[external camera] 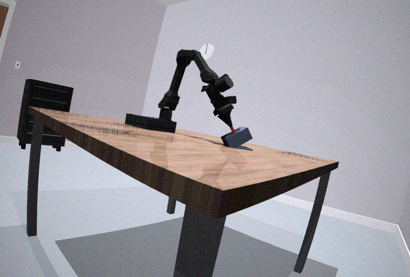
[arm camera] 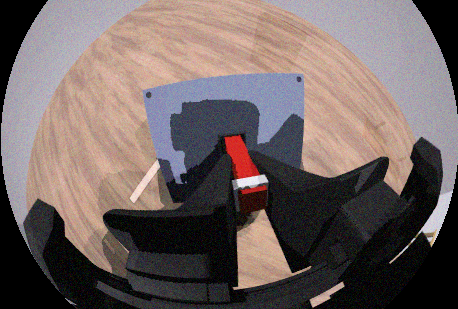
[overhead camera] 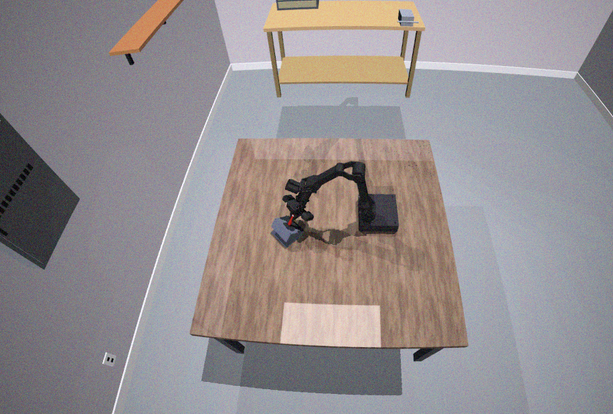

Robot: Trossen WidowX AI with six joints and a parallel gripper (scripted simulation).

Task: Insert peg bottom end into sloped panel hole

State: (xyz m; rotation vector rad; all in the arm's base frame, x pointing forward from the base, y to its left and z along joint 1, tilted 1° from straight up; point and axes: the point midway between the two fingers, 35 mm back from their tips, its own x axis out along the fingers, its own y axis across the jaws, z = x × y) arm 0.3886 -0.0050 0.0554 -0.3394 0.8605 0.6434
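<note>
My gripper tip is 5 cm above the blue-grey sloped panel, 2 cm to the right of it and 2 cm short of it. Round my gripper tip: red square peg 1 cm to the right, 1 cm behind, 1 cm above.
</note>
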